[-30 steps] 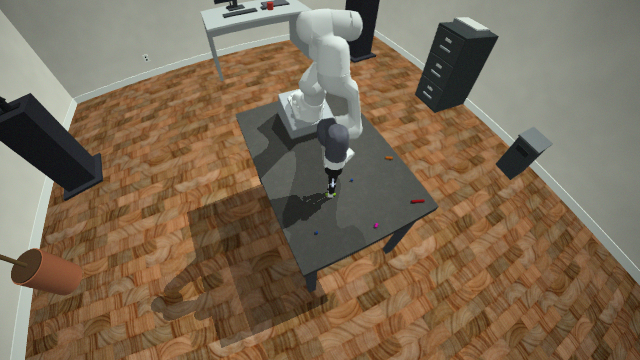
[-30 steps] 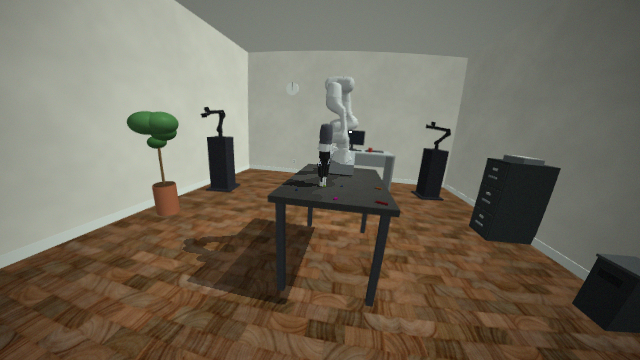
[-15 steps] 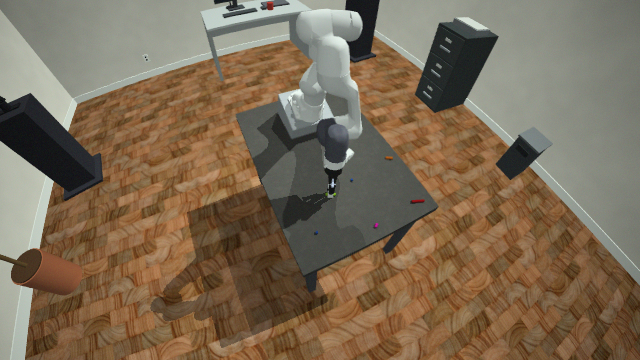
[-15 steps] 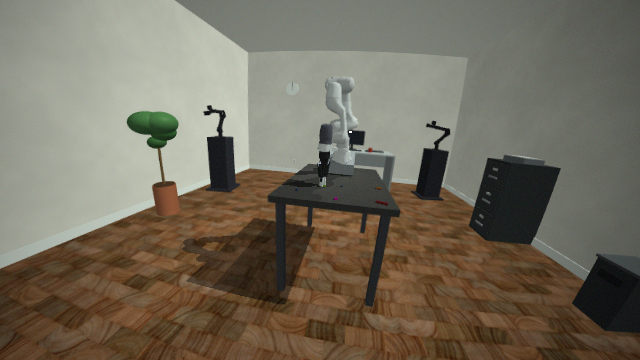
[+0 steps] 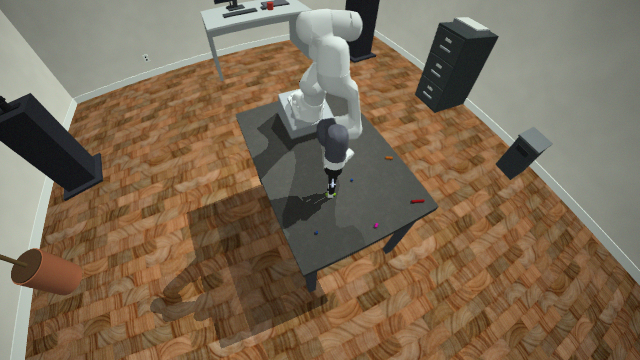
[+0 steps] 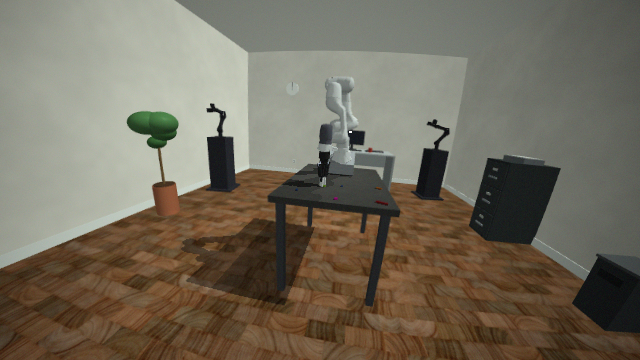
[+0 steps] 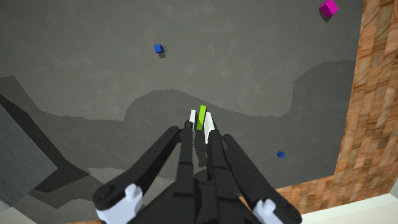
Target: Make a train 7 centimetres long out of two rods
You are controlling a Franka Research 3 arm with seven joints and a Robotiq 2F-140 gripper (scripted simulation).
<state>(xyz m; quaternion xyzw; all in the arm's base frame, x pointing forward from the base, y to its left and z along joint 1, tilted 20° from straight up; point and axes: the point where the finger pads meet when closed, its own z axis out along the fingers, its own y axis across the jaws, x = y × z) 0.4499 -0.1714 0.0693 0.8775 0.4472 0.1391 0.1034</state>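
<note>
Now: hand 30 mm above the lime rod. Round my hand: magenta rod: 260 mm ahead, 80 mm to the left, 30 mm below; then orange rod: 410 mm to the left, 30 mm below; then red rod: 340 mm to the left, 290 mm ahead, 30 mm below.
</note>
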